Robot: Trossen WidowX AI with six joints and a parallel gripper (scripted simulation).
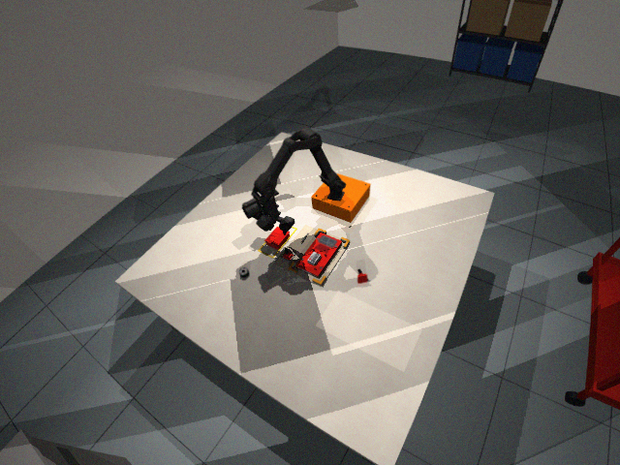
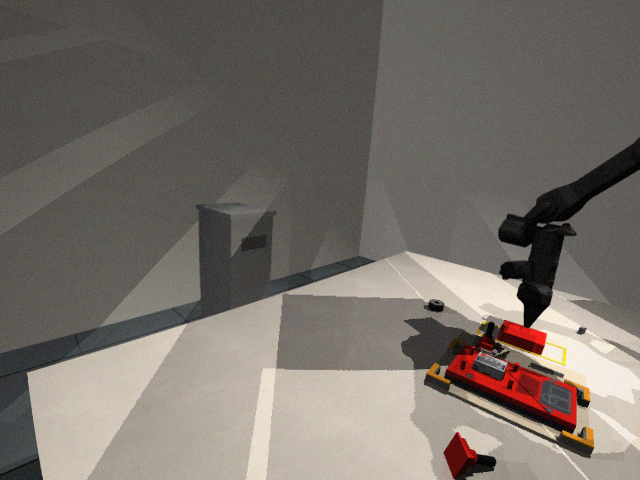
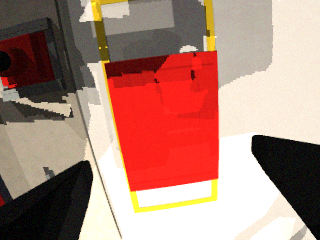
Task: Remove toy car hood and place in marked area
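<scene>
Now: gripper tip 4 cm above the red hood. Round my gripper tip: black wheel: 21 cm ahead, 5 cm to the right, 5 cm below.
</scene>
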